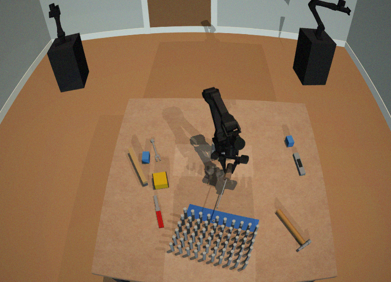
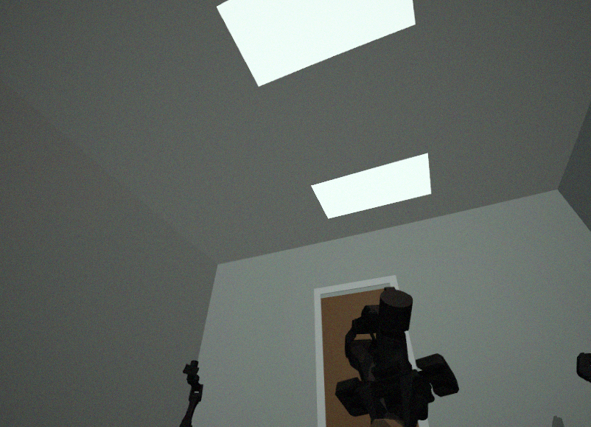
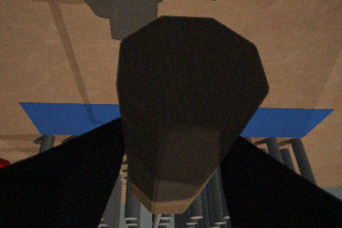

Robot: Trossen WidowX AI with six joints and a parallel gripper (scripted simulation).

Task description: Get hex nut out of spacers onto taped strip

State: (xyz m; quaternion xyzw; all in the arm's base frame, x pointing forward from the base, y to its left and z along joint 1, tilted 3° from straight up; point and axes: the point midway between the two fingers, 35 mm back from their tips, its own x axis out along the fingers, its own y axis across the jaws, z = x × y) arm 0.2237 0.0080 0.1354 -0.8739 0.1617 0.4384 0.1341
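The hook tool is 90 mm ahead of my gripper tip and 40 mm to the right of it. The rest, counted from my gripper tip: red-handled tool (380 mm to the right, 120 mm below, 120 mm ahead); blue taped strip (210 mm ahead, 120 mm below, 50 mm to the right); hex nut (210 mm ahead, 120 mm below, 100 mm to the right).
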